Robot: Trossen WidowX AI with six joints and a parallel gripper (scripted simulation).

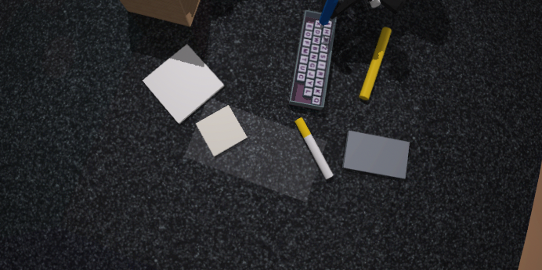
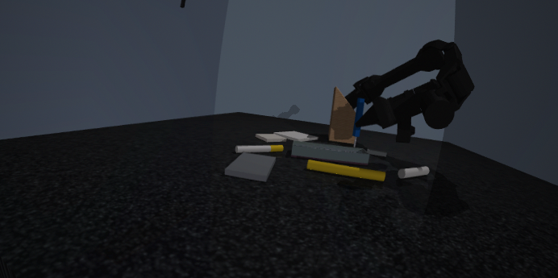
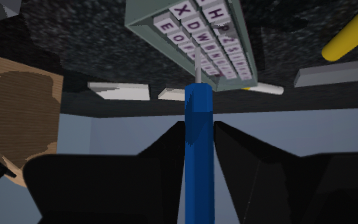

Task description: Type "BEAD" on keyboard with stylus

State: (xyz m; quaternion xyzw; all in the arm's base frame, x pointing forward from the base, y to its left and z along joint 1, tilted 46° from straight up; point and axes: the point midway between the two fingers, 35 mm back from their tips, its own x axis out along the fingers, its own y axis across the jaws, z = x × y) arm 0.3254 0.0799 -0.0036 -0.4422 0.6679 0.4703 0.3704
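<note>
Now: the blue stylus 1 cm below my gripper tip. Round my gripper tip: yellow rod: 13 cm ahead, 1 cm to the right, 8 cm below; stylus tip: 5 cm below; small grey block: 12 cm behind, 8 cm to the left, 8 cm below.
</note>
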